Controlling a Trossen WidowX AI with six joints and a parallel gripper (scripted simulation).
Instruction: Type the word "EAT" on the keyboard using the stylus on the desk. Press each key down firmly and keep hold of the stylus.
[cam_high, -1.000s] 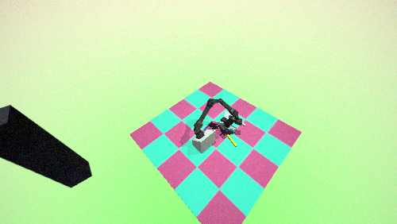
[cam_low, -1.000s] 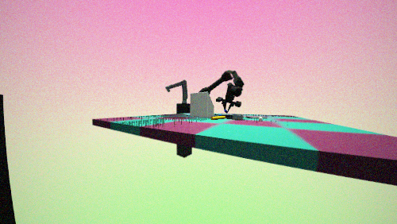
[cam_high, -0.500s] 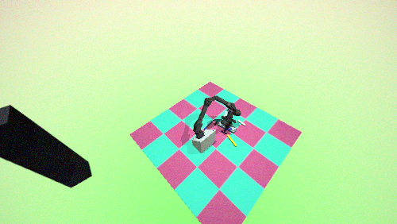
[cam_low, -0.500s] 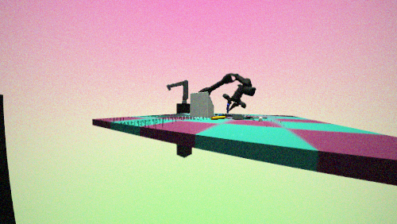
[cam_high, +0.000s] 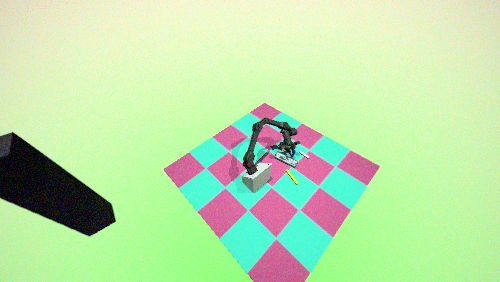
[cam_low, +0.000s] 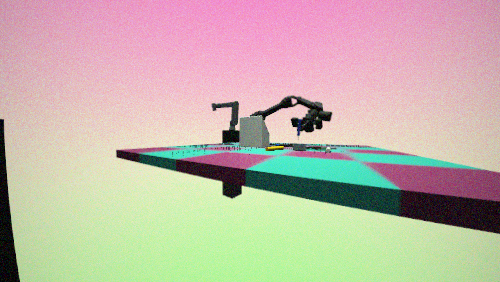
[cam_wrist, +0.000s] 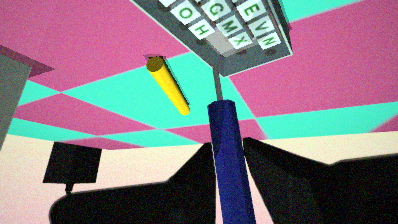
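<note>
Now: the white piece 15 cm ahead of my gripper tip, 1 cm to the right of it and 10 cm below it. The rest, counted from my gripper tip: yellow rod: 9 cm behind, 11 cm to the right, 10 cm below; blue stylus: 1 cm below.
</note>
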